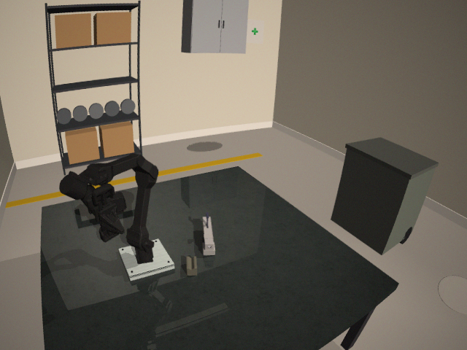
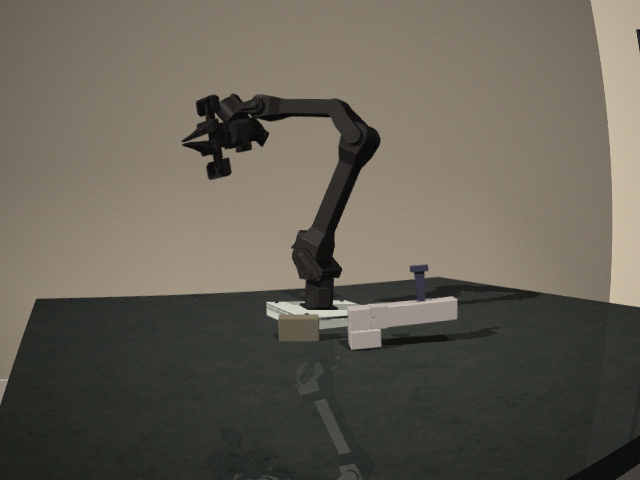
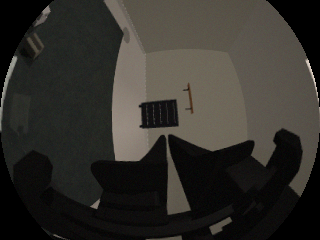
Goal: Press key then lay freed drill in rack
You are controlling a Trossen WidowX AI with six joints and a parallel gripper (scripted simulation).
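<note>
The dark blue key lies 360 mm to the left of my gripper tip, 350 mm ahead of it and 270 mm below it. Also, from my gripper tip: rack: 350 mm below, 230 mm ahead, 190 mm to the left; then drill: 340 mm ahead, 320 mm to the left, 320 mm below; then housing: 340 mm ahead, 330 mm to the left, 320 mm below.
</note>
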